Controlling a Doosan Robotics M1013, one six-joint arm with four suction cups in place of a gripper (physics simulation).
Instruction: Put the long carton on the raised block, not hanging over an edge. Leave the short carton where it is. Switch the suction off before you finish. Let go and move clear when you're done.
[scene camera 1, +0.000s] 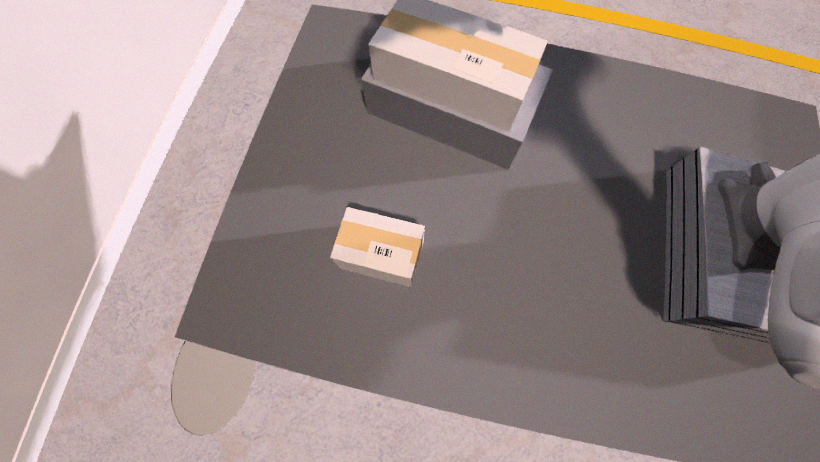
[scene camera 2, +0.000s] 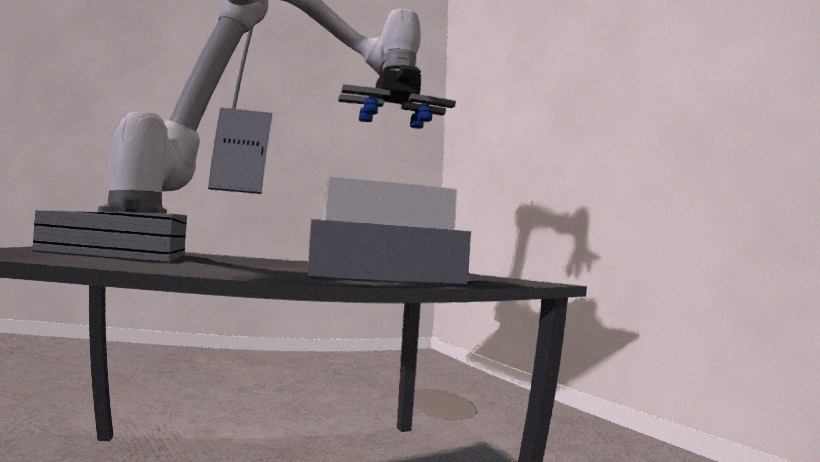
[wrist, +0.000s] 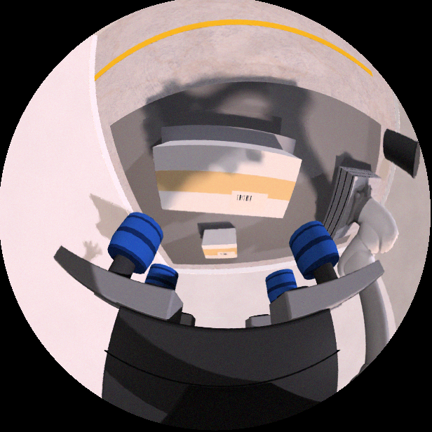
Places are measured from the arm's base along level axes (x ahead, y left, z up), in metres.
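Pixels of known places: hand, its tool point: (scene camera 2: 394, 119); arm's base, origin of its link: (scene camera 1: 765, 228) (scene camera 2: 134, 213).
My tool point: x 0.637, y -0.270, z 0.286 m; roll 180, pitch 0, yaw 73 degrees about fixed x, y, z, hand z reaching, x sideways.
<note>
For each thing: its top centre in the pictures, then the offset to it from my tool point.
- long carton, centre of its top: (scene camera 1: 458, 41) (scene camera 2: 388, 186) dy +0.002, dx -0.002, dz -0.178 m
- raised block, centre of its top: (scene camera 1: 457, 73) (scene camera 2: 385, 227) dy -0.011, dx -0.010, dz -0.278 m
- short carton, centre of its top: (scene camera 1: 377, 241) dy +0.368, dx +0.112, dz -0.298 m
The long carton (scene camera 1: 436, 66) (scene camera 2: 391, 202) (wrist: 225, 182), white with a tan band and a label, lies flat on the raised block (scene camera 1: 441, 123) (scene camera 2: 389, 252) (wrist: 215, 134). In both scene views its base is within the block's top, with a strip of block showing at its right end in scene camera 1. The short carton (scene camera 1: 377, 243) (wrist: 219, 243) lies on the dark table, apart from the block; it does not show in scene camera 2. My suction gripper (scene camera 2: 394, 117) (wrist: 223, 260) hangs well above the long carton with a gap below its four blue cups, which hold nothing.
The arm's base stands on a layered grey plinth (scene camera 1: 734, 298) (scene camera 2: 109, 235) (wrist: 340, 200) on the table (scene camera 1: 545, 355) (scene camera 2: 246, 284). A grey box (scene camera 2: 239, 150) hangs on a rod behind the arm. A wall (scene camera 2: 659, 172) rises beyond the table's end.
</note>
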